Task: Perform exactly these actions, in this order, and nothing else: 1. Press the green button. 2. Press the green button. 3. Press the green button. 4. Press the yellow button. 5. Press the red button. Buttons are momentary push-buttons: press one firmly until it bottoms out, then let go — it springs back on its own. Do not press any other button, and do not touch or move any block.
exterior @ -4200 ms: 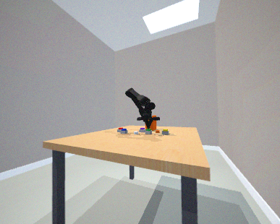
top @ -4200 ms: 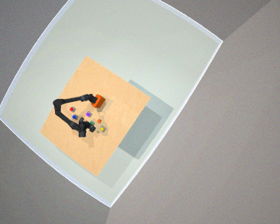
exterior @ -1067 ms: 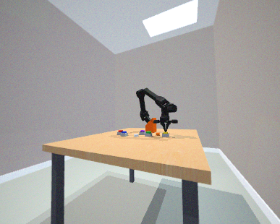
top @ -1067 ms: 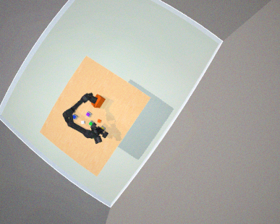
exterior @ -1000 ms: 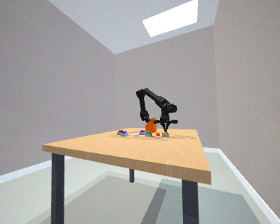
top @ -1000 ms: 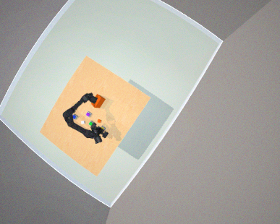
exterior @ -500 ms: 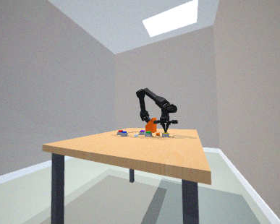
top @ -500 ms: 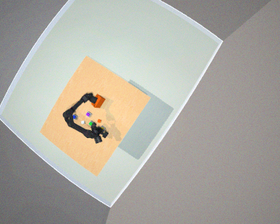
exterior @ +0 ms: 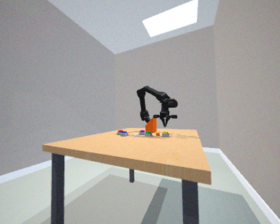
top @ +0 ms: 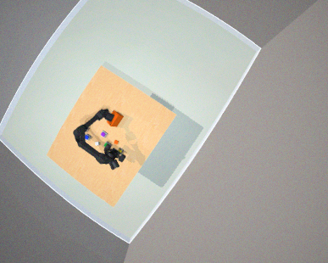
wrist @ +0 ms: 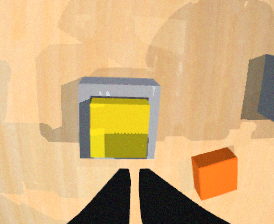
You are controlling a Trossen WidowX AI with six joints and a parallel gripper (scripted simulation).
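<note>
My gripper tip is 10 mm short of the yellow button and 40 mm above it. The rest, counted from my gripper tip: purple button (60 mm behind, 210 mm to the right, 40 mm below); small orange block (50 mm behind, 70 mm to the right, 70 mm below); green button (20 mm ahead, 130 mm to the right, 40 mm below).
</note>
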